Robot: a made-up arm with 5 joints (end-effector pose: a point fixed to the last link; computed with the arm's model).
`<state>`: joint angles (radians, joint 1 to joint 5).
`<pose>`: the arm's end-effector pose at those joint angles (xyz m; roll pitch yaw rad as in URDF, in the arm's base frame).
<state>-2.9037 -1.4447 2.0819 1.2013 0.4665</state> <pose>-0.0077 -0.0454 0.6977 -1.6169 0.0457 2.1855</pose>
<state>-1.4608 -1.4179 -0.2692 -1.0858 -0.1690</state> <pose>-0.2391 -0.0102 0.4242 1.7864 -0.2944 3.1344</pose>
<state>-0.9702 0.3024 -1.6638 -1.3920 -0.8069</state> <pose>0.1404 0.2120 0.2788 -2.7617 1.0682 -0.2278</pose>
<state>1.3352 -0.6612 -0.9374 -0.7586 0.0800</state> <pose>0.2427 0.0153 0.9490 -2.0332 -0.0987 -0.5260</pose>
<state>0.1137 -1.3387 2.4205 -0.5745 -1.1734</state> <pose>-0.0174 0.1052 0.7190 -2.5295 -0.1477 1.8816</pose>
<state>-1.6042 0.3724 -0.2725 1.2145 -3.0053</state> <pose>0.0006 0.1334 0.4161 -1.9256 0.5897 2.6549</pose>
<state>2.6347 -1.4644 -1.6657 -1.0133 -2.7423</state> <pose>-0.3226 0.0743 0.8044 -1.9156 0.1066 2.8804</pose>
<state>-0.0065 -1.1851 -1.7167 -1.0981 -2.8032</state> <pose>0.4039 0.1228 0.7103 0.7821 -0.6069 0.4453</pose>
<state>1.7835 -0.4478 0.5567 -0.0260 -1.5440</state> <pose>0.1678 -0.0225 0.8218 0.4773 -0.3779 0.4096</pose>
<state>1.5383 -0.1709 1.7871 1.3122 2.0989</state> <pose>0.0516 -0.0216 0.6703 -1.5982 -0.0257 -0.1854</pose>
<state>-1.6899 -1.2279 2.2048 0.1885 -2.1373</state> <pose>-0.0347 0.0472 0.6836 -0.2506 -0.4328 2.4205</pose>
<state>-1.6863 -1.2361 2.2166 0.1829 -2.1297</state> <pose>-0.0326 0.0482 0.6835 -0.2466 -0.4341 2.4045</pose>
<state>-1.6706 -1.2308 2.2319 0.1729 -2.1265</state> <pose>-0.0305 0.0502 0.6832 -0.2496 -0.4335 2.4030</pose>
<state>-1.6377 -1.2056 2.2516 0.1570 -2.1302</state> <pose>-0.0287 0.0538 0.6828 -0.2620 -0.4295 2.4233</pose>
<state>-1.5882 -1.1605 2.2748 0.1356 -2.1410</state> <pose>-0.0276 0.0589 0.6825 -0.2816 -0.4199 2.4650</pose>
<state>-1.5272 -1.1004 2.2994 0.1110 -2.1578</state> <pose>-0.0277 0.0652 0.6821 -0.3024 -0.4029 2.5222</pose>
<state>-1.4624 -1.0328 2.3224 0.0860 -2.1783</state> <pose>-0.0291 0.0720 0.6817 -0.3189 -0.3792 2.5860</pose>
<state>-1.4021 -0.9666 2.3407 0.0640 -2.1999</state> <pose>-0.0319 0.0782 0.6810 -0.3280 -0.3518 2.6477</pose>
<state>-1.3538 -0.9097 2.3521 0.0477 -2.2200</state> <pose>-0.0352 0.0828 0.6801 -0.3305 -0.3260 2.7006</pose>
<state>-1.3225 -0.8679 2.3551 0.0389 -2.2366</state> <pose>-0.0385 0.0853 0.6791 -0.3296 -0.3062 2.7414</pose>
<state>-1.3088 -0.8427 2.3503 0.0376 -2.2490</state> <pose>-0.0412 0.0856 0.6784 -0.3284 -0.2945 2.7698</pose>
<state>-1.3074 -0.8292 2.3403 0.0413 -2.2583</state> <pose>-0.0434 0.0844 0.6779 -0.3282 -0.2890 2.7897</pose>
